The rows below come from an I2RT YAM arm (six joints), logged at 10 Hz.
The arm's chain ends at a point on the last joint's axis. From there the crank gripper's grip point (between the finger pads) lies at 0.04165 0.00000 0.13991 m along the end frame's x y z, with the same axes.
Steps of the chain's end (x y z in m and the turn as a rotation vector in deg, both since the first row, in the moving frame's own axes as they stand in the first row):
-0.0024 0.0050 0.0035 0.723 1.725 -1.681
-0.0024 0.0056 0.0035 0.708 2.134 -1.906
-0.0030 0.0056 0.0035 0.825 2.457 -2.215
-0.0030 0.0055 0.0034 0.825 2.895 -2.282
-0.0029 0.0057 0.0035 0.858 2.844 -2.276
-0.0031 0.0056 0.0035 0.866 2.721 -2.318
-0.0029 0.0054 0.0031 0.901 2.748 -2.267
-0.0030 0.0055 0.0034 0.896 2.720 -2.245
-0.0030 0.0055 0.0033 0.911 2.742 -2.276
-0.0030 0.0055 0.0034 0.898 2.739 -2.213
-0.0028 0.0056 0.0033 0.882 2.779 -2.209
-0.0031 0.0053 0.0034 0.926 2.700 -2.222
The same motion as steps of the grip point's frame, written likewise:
0.0017 0.0020 0.0022 0.723 1.725 -1.681
0.0027 0.0024 0.0018 0.708 2.134 -1.906
0.0029 0.0019 0.0016 0.825 2.457 -2.215
0.0039 0.0017 0.0011 0.825 2.895 -2.282
0.0039 0.0018 0.0012 0.858 2.844 -2.276
0.0034 0.0017 0.0013 0.866 2.721 -2.318
0.0037 0.0014 0.0009 0.901 2.748 -2.267
0.0035 0.0016 0.0012 0.896 2.720 -2.245
0.0036 0.0015 0.0011 0.911 2.742 -2.276
0.0036 0.0016 0.0012 0.898 2.739 -2.213
0.0039 0.0017 0.0011 0.882 2.779 -2.209
0.0034 0.0013 0.0013 0.926 2.700 -2.222

